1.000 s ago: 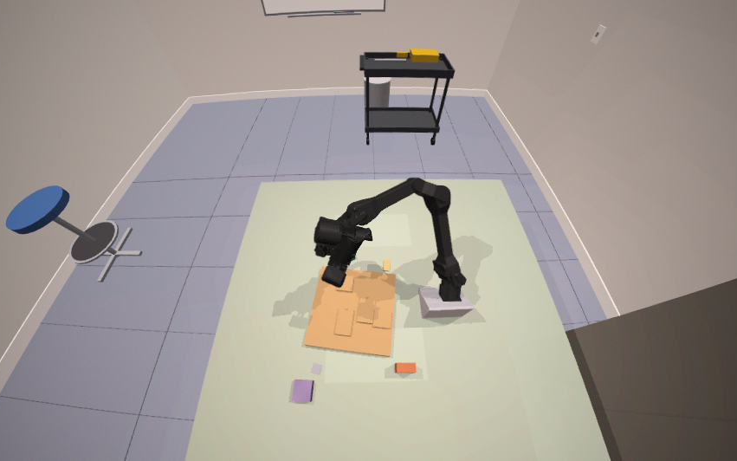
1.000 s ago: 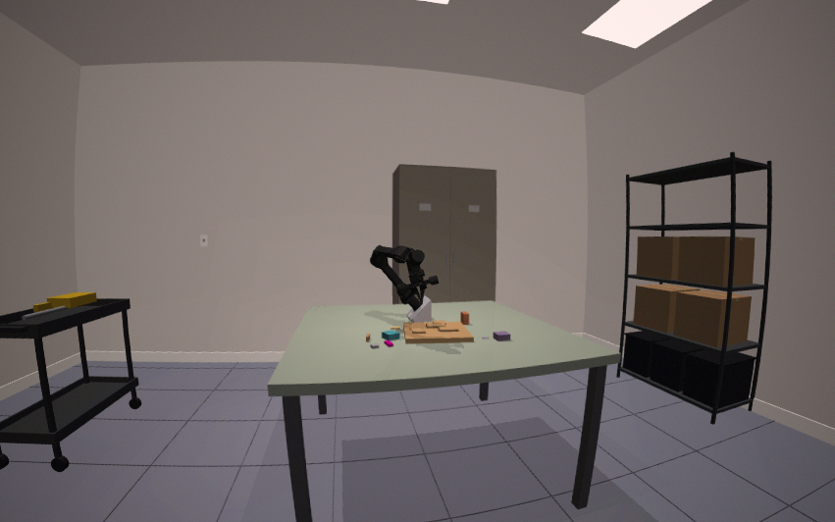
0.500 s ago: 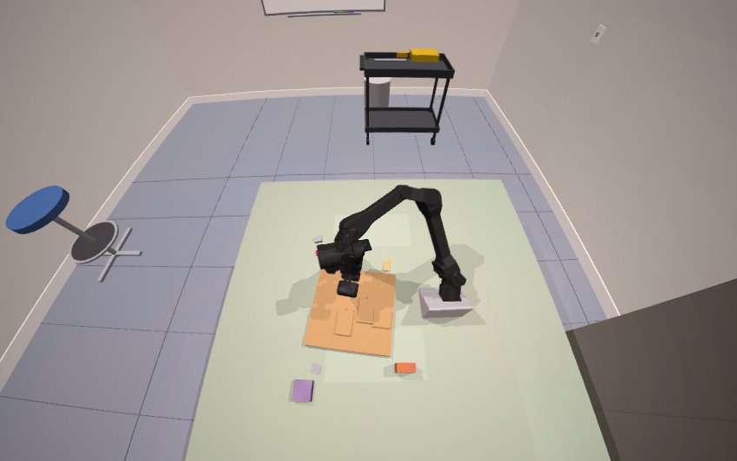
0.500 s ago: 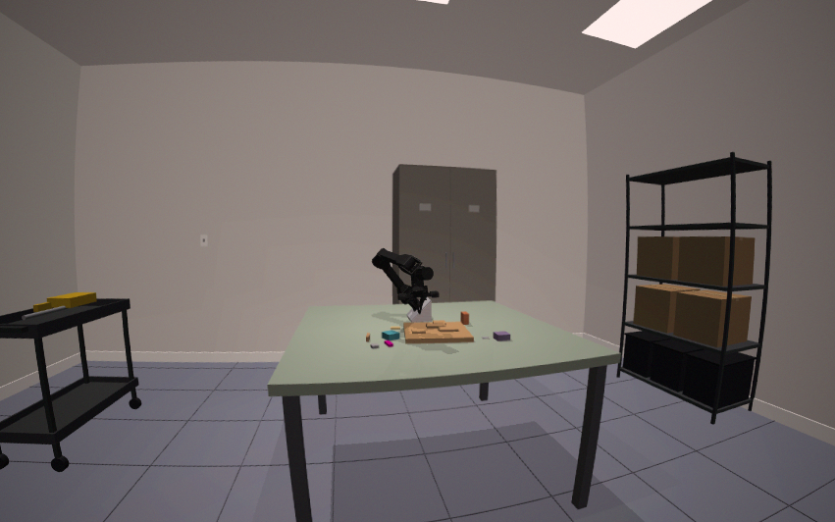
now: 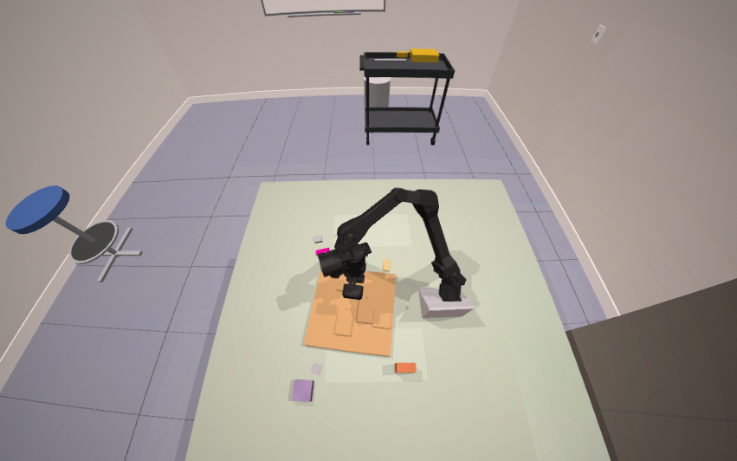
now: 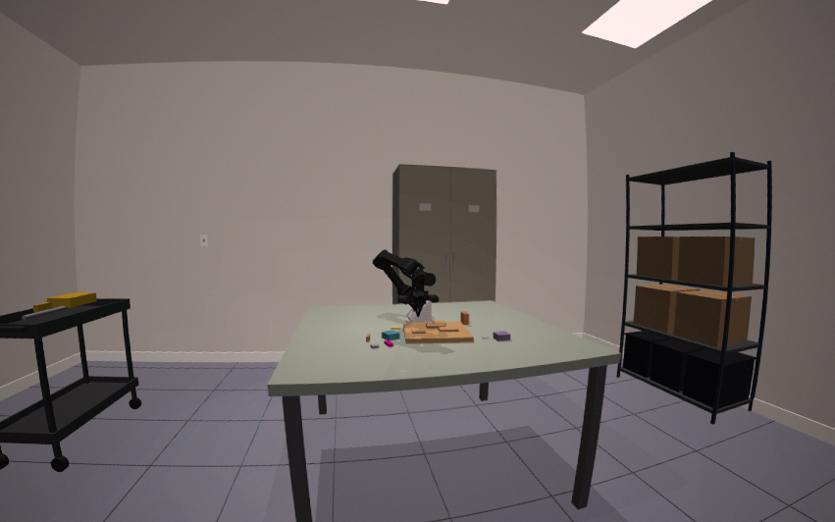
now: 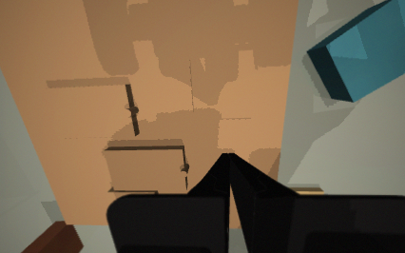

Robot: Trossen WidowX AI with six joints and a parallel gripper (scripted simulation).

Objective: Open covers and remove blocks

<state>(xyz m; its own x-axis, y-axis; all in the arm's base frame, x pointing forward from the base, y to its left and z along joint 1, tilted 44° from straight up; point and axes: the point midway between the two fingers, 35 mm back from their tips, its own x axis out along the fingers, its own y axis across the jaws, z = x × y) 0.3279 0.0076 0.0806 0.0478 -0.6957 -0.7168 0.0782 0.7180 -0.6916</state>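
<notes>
Right now my gripper tip is 6 cm short of the teal block, 13 cm to the left of it and 7 cm above it. The rest, counted from my gripper tip: orange stick: 7 cm ahead, 24 cm to the right, 7 cm below; orange block: 17 cm behind, 28 cm to the left, 5 cm below; magenta bar: 16 cm ahead, 15 cm to the right, 8 cm below.
</notes>
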